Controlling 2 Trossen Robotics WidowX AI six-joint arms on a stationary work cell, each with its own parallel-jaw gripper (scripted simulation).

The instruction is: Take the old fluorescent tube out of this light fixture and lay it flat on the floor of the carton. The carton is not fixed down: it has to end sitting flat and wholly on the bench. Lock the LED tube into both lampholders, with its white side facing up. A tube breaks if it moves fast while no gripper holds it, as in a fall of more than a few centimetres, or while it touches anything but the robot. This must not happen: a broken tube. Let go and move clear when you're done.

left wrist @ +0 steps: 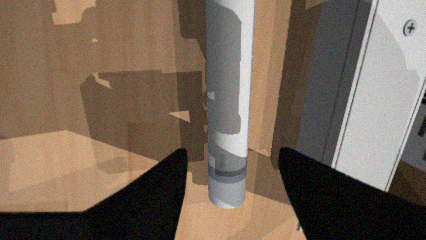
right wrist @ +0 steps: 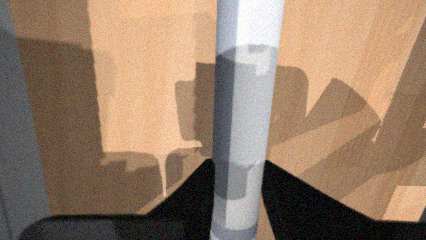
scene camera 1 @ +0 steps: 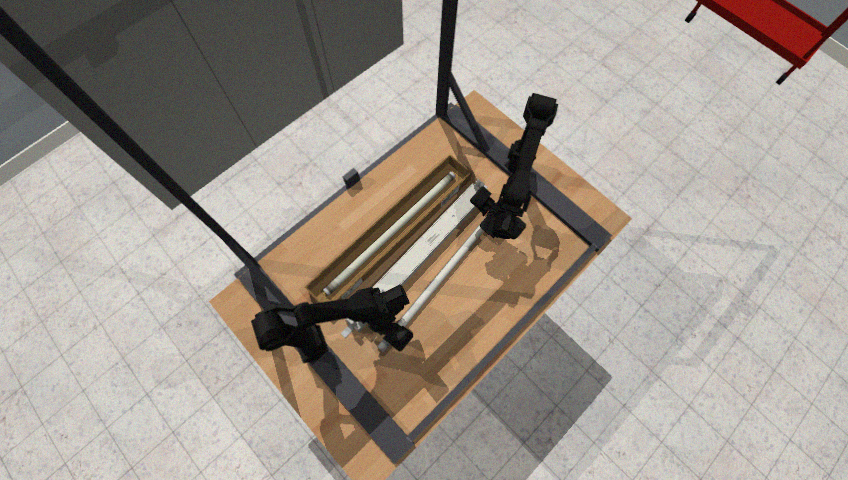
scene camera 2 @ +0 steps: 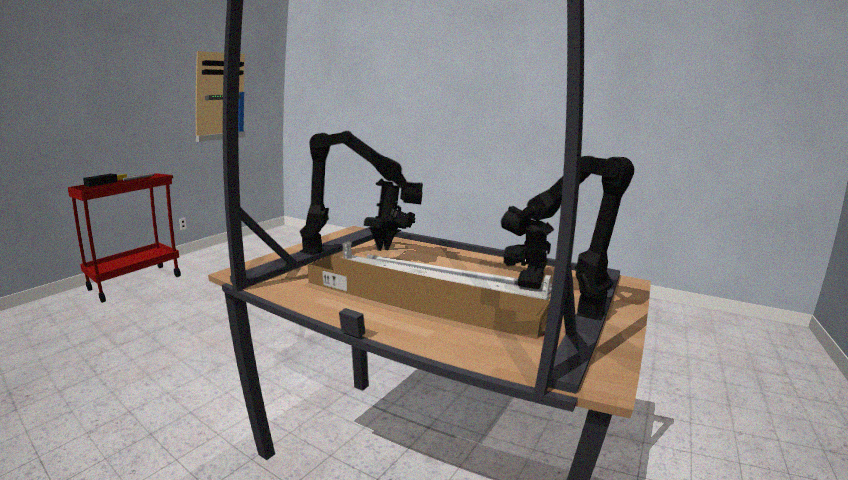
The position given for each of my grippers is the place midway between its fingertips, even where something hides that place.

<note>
In view: my left gripper (scene camera 2: 383, 250), my right gripper (scene camera 2: 534, 286), an LED tube (scene camera 1: 410, 313), an old fluorescent tube (scene camera 1: 448, 178), a carton (scene camera 2: 414, 292) and a light fixture (scene camera 2: 504, 287).
The LED tube also shows in the right wrist view (right wrist: 247, 46) and in scene camera 2 (scene camera 2: 503, 279). The carton shows as well in scene camera 1 (scene camera 1: 315, 287). My left gripper also shows in the left wrist view (left wrist: 233, 156) and in scene camera 1 (scene camera 1: 489, 220). The right wrist view misses the old fluorescent tube: it is out of frame. The right wrist view misses the carton: it is out of frame.
</note>
